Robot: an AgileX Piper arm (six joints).
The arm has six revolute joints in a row. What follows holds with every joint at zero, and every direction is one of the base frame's.
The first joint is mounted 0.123 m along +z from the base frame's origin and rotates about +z.
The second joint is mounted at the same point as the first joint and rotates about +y.
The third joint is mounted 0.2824 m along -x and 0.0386 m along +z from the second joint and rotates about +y.
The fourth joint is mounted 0.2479 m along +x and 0.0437 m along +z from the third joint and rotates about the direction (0.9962, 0, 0.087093).
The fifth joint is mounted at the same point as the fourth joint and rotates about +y.
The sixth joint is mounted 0.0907 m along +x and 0.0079 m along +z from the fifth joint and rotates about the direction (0.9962, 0, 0.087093).
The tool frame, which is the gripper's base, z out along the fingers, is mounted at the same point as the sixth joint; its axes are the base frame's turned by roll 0, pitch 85.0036 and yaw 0 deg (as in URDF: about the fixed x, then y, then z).
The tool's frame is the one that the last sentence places.
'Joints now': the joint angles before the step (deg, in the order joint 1, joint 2, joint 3, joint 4, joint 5, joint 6). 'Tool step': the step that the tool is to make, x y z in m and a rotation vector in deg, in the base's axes. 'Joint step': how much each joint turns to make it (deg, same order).
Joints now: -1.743, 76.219, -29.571, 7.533, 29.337, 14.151
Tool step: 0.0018, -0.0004, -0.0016, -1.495, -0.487, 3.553
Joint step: 0.000, 0.583, -0.007, -0.244, -0.885, -3.690
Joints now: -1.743, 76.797, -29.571, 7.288, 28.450, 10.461
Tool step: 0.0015, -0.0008, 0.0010, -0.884, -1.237, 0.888
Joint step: 0.007, -0.125, -0.003, -0.802, -1.117, -0.471
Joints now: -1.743, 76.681, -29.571, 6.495, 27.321, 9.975
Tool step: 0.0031, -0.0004, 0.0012, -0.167, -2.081, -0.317
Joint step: 0.011, 0.006, 0.000, -0.008, -2.113, 0.169
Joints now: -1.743, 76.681, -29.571, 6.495, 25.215, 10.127
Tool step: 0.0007, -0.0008, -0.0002, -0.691, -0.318, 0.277
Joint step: 0.015, 0.114, 0.005, -1.141, -0.482, 0.508
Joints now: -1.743, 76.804, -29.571, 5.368, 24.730, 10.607
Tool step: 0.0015, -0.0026, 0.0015, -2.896, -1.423, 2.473
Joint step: 0.001, -0.219, 0.005, -3.775, -1.299, 0.002
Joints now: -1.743, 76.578, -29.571, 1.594, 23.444, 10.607
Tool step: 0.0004, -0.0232, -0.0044, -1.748, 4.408, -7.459
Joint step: -5.029, 2.142, -1.365, -6.453, 3.582, 7.252
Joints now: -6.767, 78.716, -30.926, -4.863, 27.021, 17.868
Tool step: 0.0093, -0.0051, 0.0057, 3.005, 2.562, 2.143
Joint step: -2.664, 1.865, -3.803, 8.306, 4.850, -10.966
